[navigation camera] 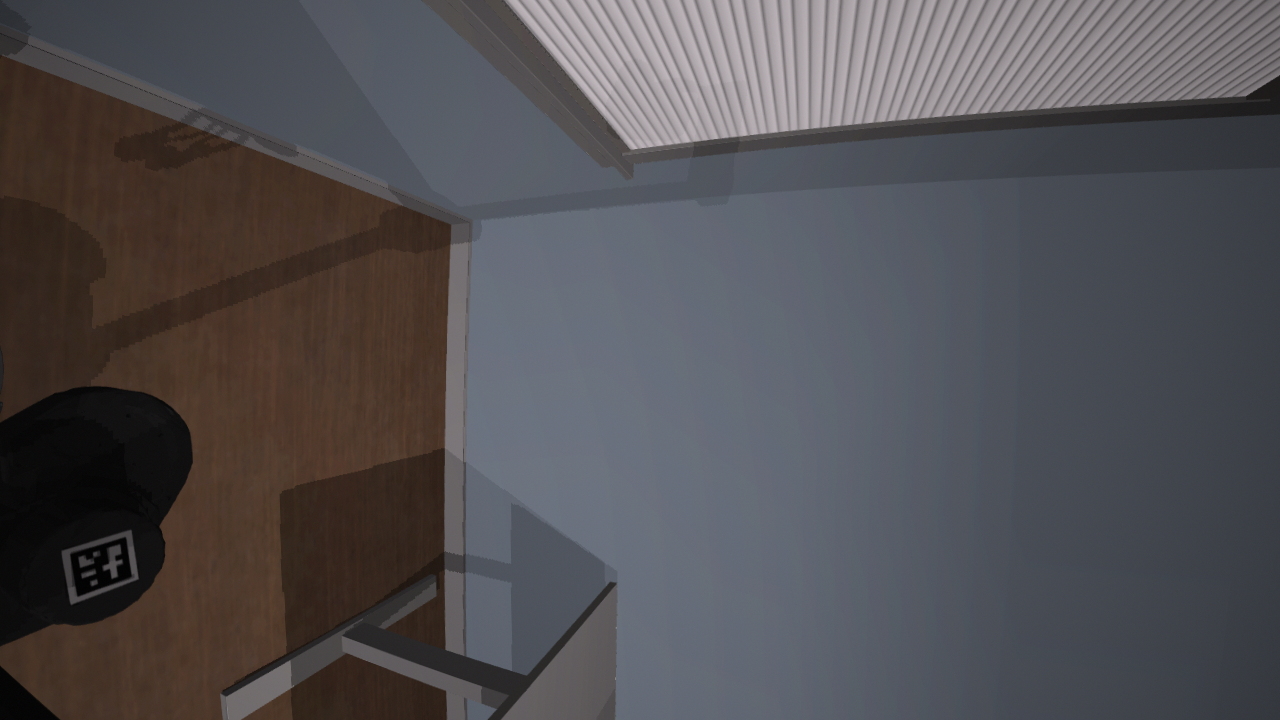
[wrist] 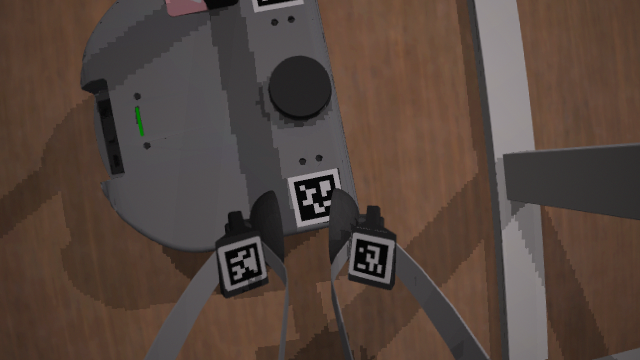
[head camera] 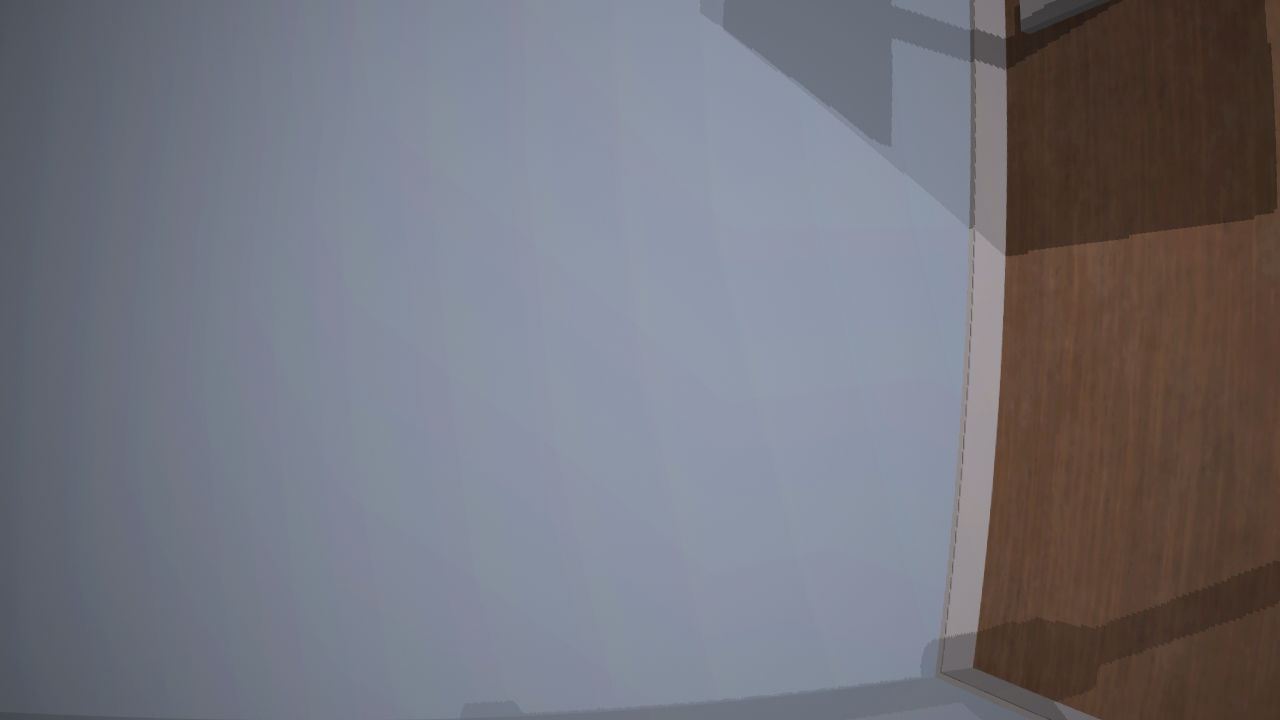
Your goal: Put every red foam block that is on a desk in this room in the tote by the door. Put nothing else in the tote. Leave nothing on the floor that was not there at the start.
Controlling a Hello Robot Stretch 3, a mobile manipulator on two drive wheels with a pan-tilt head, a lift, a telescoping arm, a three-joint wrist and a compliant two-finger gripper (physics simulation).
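Where they show: gripper, fingertip midpoint: (wrist: 304, 215); robot's base, link origin: (wrist: 297, 112).
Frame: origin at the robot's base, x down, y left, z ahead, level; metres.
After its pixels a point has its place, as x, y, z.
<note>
My gripper (wrist: 304, 215) {-0.361, -0.119, -0.017} is open in the wrist view. Its two dark fingertips stand apart with no object between them, above the edge of my grey base. Part of a desk shows at the bottom of the navigation view: a pale top (navigation camera: 577, 658) {-0.721, 0.822, -1.019}, seen edge-on, and a leg with a foot bar. Its top surface does not show. No red foam block and no tote shows in these views.
A blue-grey wall (head camera: 537, 358) {-0.933, 0.142, -1.405} (navigation camera: 760, 402) {-1.131, 0.182, -1.401} meets the brown floor (head camera: 1136, 402) {-0.001, 0.106, -1.047} (navigation camera: 340, 340) {0.000, -0.004, -0.964} at a pale skirting board. A pleated white panel (navigation camera: 805, 62) {-1.248, -0.477, -0.838} is set in the wall. The desk's foot bar (wrist: 510, 100) {-0.026, -0.048, 0.362} stands right of my base (wrist: 190, 165) {-0.160, -0.063, -0.141}. A black robot part (navigation camera: 107, 465) {-0.719, 0.064, -0.192} is at left.
</note>
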